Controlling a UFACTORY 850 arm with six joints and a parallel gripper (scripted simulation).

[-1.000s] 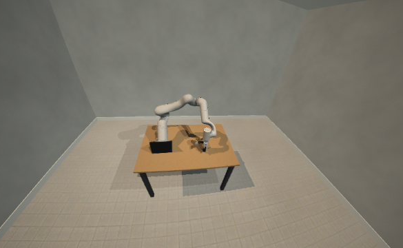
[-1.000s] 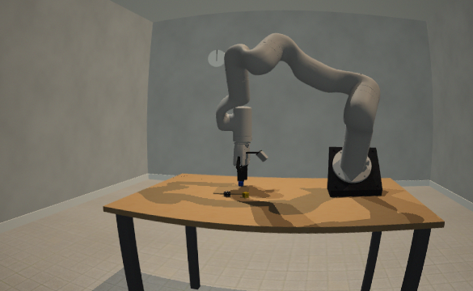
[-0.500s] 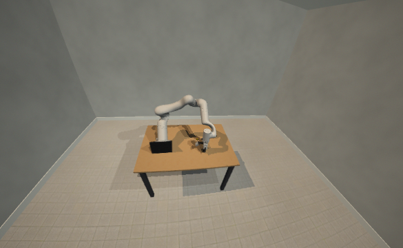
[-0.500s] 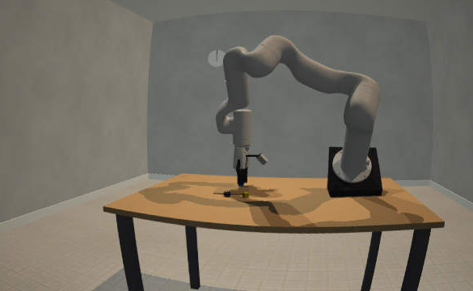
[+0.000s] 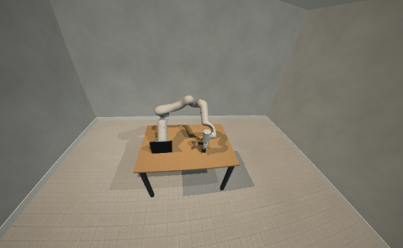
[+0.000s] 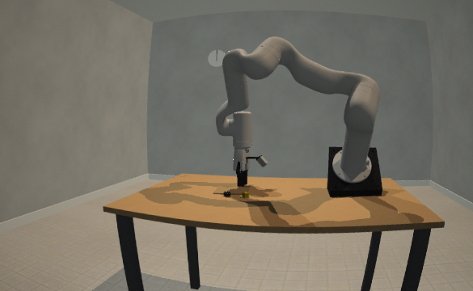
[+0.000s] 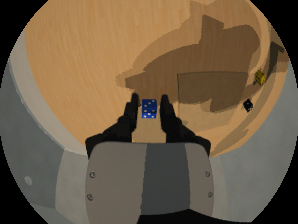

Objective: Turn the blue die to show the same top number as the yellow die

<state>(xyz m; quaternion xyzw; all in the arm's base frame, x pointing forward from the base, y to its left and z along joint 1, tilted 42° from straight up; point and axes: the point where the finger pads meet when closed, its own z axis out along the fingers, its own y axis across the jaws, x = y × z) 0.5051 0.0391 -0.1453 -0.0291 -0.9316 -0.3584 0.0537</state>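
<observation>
Right now my hand is 1 cm short of the blue die and 1 cm above it. From my hand the other things lie so: yellow die 22 cm to the left, 7 cm behind, 1 cm below; black die 22 cm to the left, 1 cm below; tan mat 12 cm to the left, 2 cm below, 1 cm ahead.
</observation>
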